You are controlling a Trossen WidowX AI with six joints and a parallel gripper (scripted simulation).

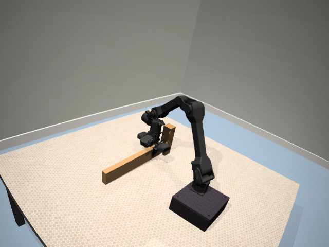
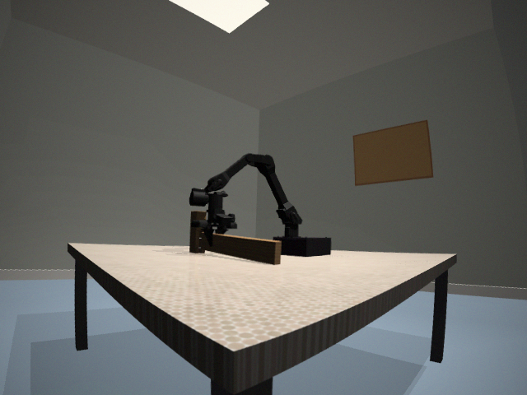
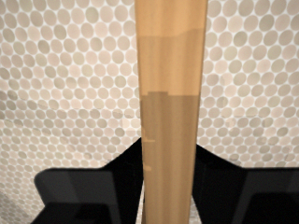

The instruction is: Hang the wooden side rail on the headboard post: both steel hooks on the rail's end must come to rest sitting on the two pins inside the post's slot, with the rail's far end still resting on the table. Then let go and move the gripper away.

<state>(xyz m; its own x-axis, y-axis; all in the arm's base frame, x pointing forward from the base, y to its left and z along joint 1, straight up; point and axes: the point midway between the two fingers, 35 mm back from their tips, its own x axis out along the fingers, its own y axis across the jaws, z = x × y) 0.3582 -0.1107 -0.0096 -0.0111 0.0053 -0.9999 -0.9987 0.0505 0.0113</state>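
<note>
Now: the headboard post 1 cm behind my gripper tip, 13 cm to the right of it and 4 cm above it.
</note>
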